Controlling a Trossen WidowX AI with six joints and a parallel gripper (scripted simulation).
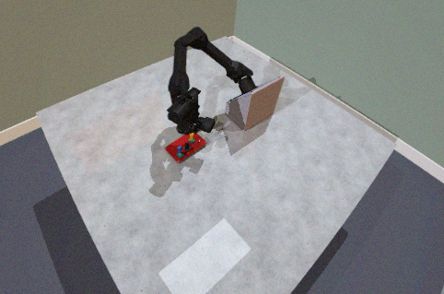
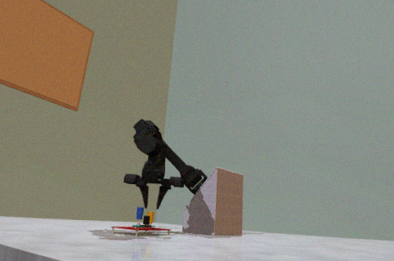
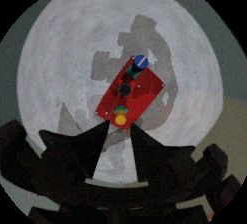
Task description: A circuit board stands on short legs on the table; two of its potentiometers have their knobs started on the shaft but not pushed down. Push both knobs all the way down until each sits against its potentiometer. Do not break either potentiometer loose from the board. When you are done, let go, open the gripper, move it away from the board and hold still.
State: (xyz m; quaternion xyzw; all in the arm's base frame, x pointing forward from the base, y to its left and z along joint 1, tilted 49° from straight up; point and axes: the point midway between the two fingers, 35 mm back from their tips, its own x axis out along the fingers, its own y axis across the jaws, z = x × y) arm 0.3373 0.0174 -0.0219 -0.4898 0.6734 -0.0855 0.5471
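My gripper tip is now 3 cm above the yellow knob. Also, from my gripper tip: blue knob 8 cm ahead, 4 cm to the left, 1 cm below.
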